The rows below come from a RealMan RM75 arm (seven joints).
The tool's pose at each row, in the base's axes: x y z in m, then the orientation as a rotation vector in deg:
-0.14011 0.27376 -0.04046 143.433 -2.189 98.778
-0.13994 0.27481 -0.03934 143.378 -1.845 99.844
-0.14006 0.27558 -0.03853 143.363 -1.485 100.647
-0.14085 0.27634 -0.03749 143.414 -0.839 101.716
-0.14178 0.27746 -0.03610 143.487 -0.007 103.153
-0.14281 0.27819 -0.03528 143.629 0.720 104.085
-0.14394 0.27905 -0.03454 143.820 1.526 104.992
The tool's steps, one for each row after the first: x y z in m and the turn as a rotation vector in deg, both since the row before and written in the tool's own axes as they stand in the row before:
0.00114 -0.00098 -0.00034 0.579 0.599 0.156
0.00074 -0.00071 -0.00046 0.493 0.442 0.078
0.00073 -0.00065 -0.00115 0.769 0.563 0.050
0.00104 -0.00100 -0.00141 1.029 0.747 0.098
0.00047 -0.00066 -0.00127 0.804 0.448 0.015
0.00038 -0.00081 -0.00133 0.858 0.415 -0.005

